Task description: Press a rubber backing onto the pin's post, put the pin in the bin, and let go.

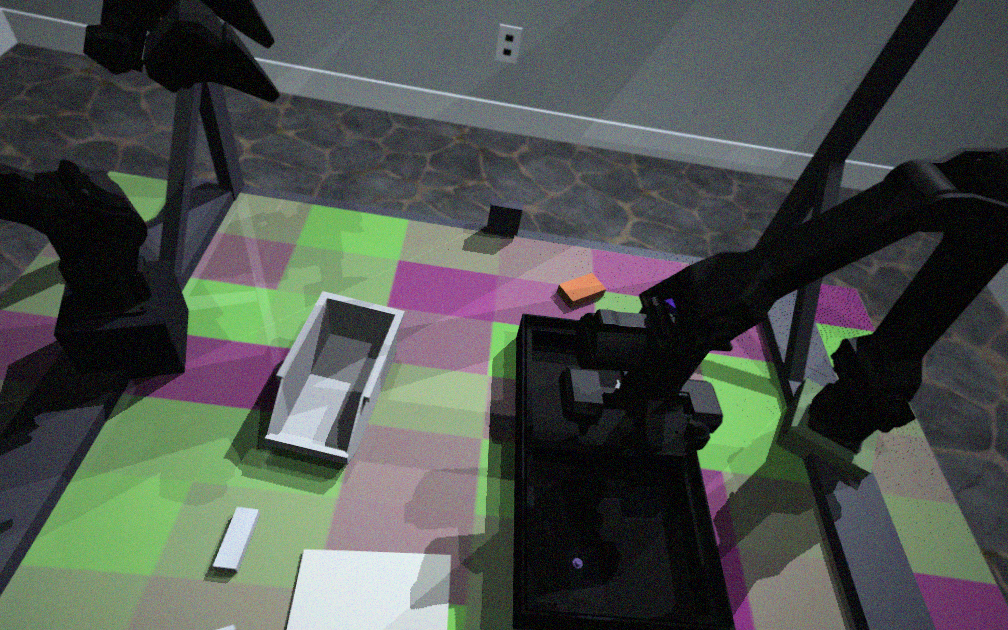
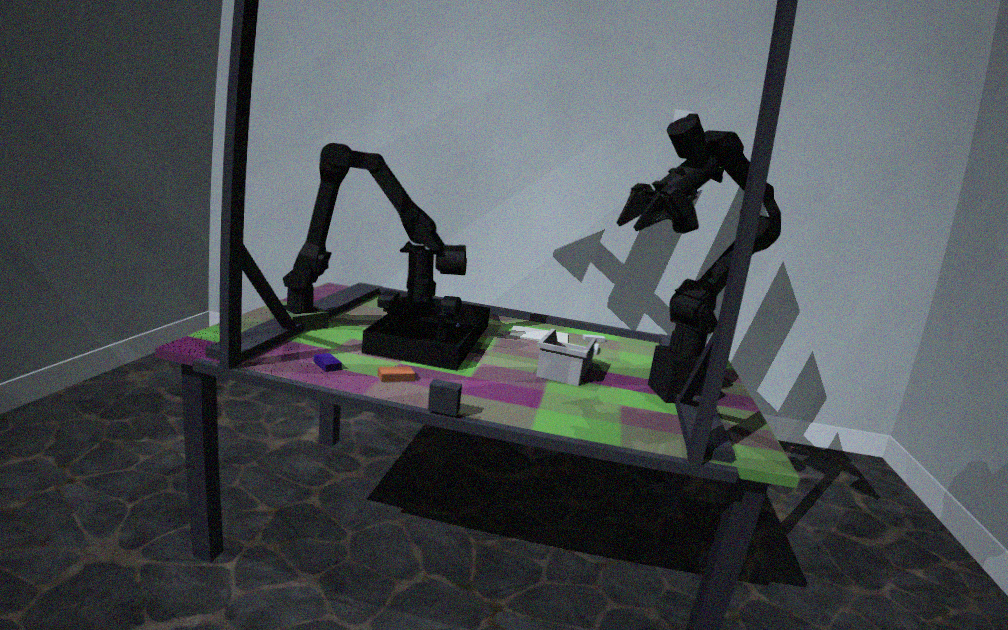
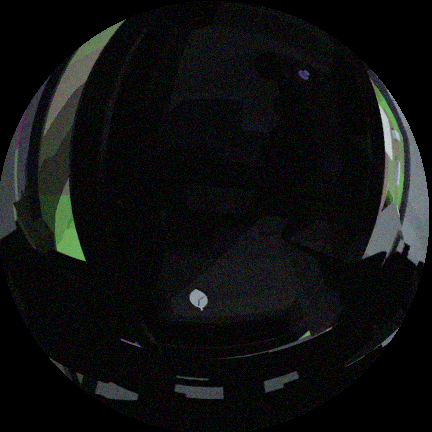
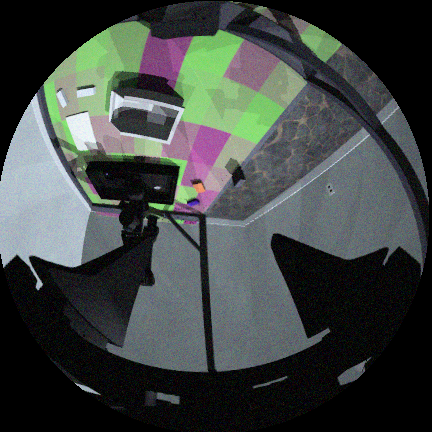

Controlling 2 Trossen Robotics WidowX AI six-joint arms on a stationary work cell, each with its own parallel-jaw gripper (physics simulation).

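Frame: origin at the left arm's base, x ahead, y left, z up, level; millimetres.
Seen in the pictures: left gripper, fingertip midpoint: [image 1: 615, 436] [image 2: 418, 337] [image 3: 224, 243] [image 4: 141, 183]; right gripper, fingertip midpoint: [image 1: 274, 70] [image 2: 626, 226] [image 4: 211, 241]; left arm's base, link origin: [image 1: 836, 422] [image 2: 299, 309] [image 3: 25, 246] [image 4: 152, 217]; right arm's base, link origin: [image 1: 116, 294] [image 2: 686, 354].
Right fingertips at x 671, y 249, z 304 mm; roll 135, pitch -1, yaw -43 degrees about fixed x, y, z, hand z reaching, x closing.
Offsets run from my right fingertips to a thing's top centre. "pt": to the spot under its first point.
A black tray {291 mm down, 439 mm back, 29 mm right} [image 1: 539, 500] [image 2: 395, 345] [image 4: 171, 177] lies on the checkered table. In it lie a small white leaf-shaped pin {328 mm down, 419 mm back, 141 mm right} [image 3: 198, 299] [image 1: 619, 383] [image 4: 157, 187] and a small purple rubber backing {330 mm down, 469 mm back, 95 mm left} [image 1: 577, 563] [image 3: 304, 73], far apart. My left gripper [image 1: 627, 425] [image 2: 422, 301] is open and empty. It hangs low over the tray's far half, close to the pin. A grey open bin {pt 337 mm down, 103 mm back, 66 mm left} [image 1: 333, 375] [image 2: 564, 361] [image 4: 144, 116] stands left of the tray. My right gripper [image 2: 635, 211] [image 4: 211, 241] is open and empty, raised high above the table.
An orange block {326 mm down, 290 mm back, 274 mm right} [image 1: 582, 289] [image 2: 397, 373] and a blue block {327 mm down, 410 mm back, 349 mm right} [image 2: 327, 361] [image 4: 193, 202] lie beyond the tray. A dark cube {285 mm down, 121 mm back, 316 mm right} [image 1: 504, 220] [image 2: 445, 396] stands at the table edge. A white sheet {337 mm down, 314 mm back, 246 mm left} [image 1: 364, 588] and a small white bar {330 mm down, 164 mm back, 272 mm left} [image 1: 235, 538] lie near the bin. Frame posts stand at the corners.
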